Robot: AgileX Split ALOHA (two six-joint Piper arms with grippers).
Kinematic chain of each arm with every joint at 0, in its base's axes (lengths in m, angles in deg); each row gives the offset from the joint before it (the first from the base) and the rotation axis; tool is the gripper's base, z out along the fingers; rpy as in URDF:
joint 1: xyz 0 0 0.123 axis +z
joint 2: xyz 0 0 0 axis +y
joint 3: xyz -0.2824 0 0.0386 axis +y
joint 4: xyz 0.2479 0 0.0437 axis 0.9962 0 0.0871
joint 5: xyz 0 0 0 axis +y
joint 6: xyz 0.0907 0 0.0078 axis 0.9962 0 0.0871
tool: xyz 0 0 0 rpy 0 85 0
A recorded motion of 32 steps. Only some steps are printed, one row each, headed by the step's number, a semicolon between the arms.
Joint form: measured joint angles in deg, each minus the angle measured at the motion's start. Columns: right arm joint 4, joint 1, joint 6, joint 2, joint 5, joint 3; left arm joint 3, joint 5, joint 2, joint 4, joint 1, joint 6.
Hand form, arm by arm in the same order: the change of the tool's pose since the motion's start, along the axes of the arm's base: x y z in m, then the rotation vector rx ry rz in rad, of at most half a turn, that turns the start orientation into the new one. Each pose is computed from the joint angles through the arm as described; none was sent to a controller.
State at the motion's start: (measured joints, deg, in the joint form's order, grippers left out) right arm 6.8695 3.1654 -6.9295 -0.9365 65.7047 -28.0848; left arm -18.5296 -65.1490 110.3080 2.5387 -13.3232 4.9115
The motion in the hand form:
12: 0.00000 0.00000 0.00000 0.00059 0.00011 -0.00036; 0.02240 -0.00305 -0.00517 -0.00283 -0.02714 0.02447
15: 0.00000 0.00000 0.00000 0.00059 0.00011 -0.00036; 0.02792 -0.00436 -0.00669 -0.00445 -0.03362 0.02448
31: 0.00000 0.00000 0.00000 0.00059 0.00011 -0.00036; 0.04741 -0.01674 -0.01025 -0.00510 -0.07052 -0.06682
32: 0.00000 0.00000 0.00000 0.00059 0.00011 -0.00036; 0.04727 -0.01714 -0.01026 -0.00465 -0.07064 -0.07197
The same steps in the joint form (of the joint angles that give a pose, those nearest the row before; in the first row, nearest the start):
12: 0.00 0.00 0.04 0.00 0.00 0.00; -4.99 0.00 3.44 -1.52 0.00 0.33
15: 0.00 0.00 0.04 0.00 0.00 0.00; -6.27 0.00 4.35 -1.52 0.00 0.33
31: 0.00 0.00 0.04 0.00 0.00 0.00; -11.33 0.00 7.35 3.73 0.00 0.33
32: 0.00 0.00 0.04 0.00 0.00 0.00; -11.33 0.00 7.35 4.03 0.00 0.33

